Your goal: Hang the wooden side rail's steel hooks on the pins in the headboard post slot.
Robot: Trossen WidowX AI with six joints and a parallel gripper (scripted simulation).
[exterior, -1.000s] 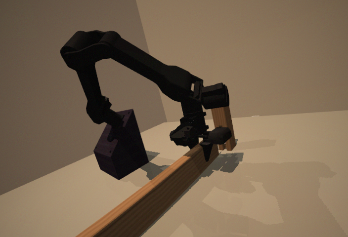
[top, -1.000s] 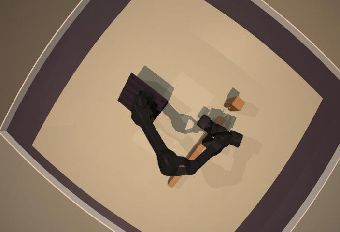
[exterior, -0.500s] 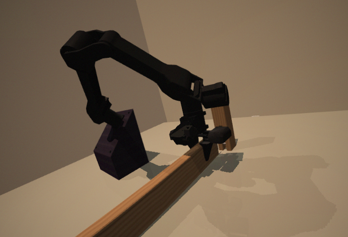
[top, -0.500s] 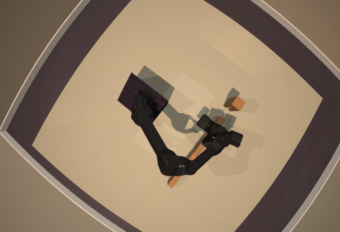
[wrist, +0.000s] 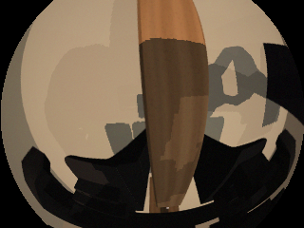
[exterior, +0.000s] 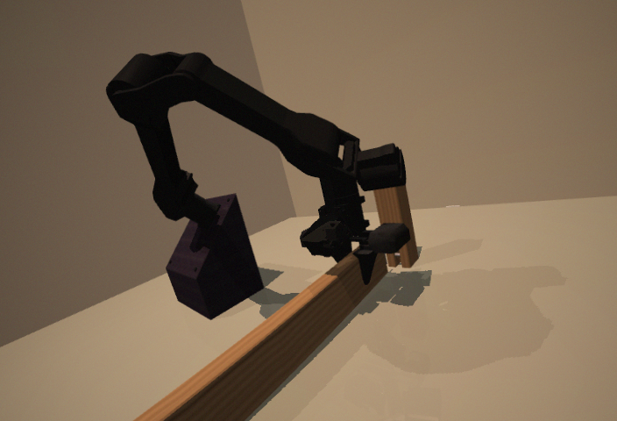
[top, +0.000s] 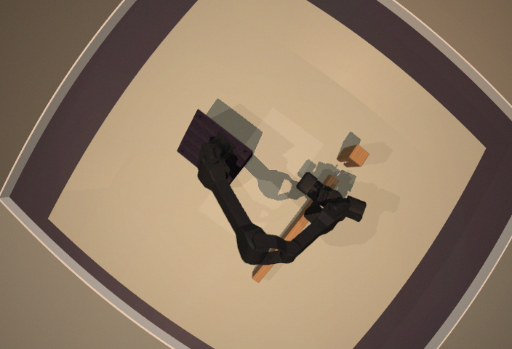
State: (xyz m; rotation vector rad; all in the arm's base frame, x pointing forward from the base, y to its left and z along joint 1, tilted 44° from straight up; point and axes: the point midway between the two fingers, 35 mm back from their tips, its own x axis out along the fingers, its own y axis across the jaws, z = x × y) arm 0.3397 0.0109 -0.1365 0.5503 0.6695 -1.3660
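Now: gripper tip 1 cm past the headboard post, 16 cm to the right of it and 5 cm below it.
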